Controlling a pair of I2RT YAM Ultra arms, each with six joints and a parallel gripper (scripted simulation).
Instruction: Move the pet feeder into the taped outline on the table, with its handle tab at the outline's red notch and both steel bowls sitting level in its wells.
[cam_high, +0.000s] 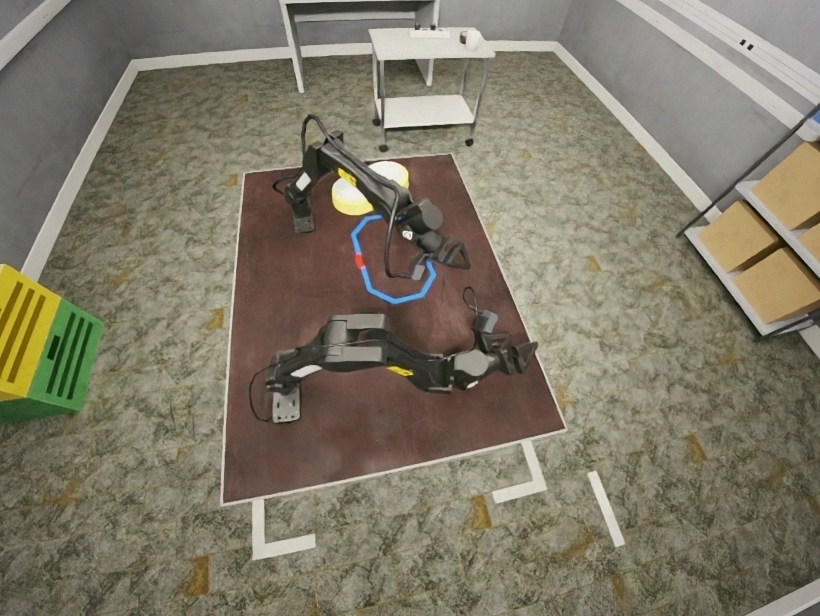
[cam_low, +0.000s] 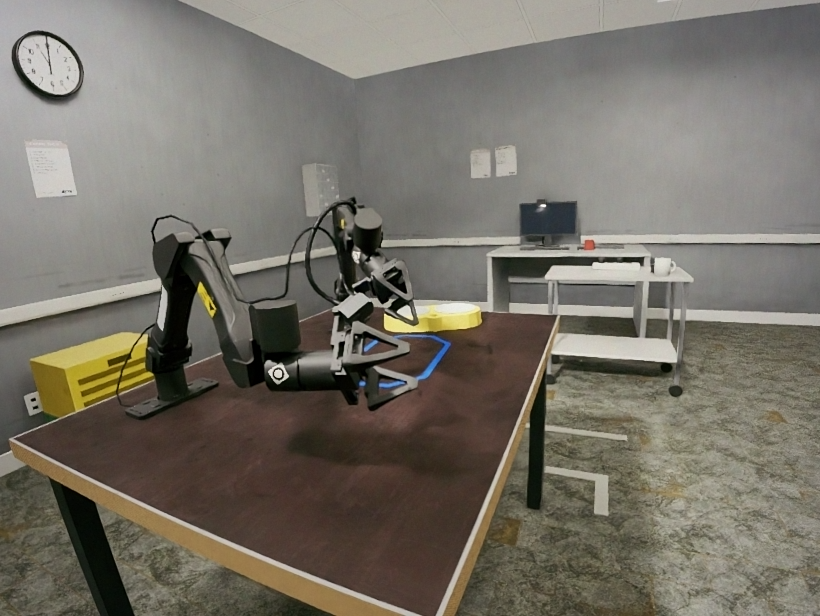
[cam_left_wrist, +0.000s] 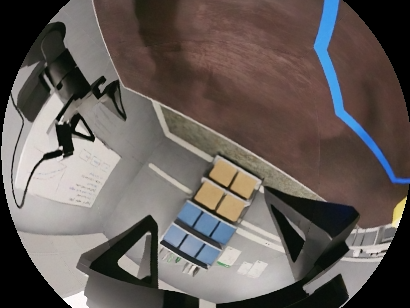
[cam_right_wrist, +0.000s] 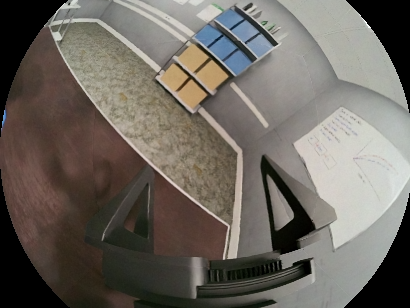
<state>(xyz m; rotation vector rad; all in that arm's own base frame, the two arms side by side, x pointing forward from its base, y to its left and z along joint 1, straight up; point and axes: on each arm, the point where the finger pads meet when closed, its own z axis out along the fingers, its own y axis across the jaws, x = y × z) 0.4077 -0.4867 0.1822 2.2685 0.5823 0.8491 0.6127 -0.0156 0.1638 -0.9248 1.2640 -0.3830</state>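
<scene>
My left hand is 22 cm past the pet feeder, 51 cm to the right of it and 16 cm above it. Round my left hand: blue taped outline (17 cm behind, 19 cm to the left, 18 cm below).
</scene>
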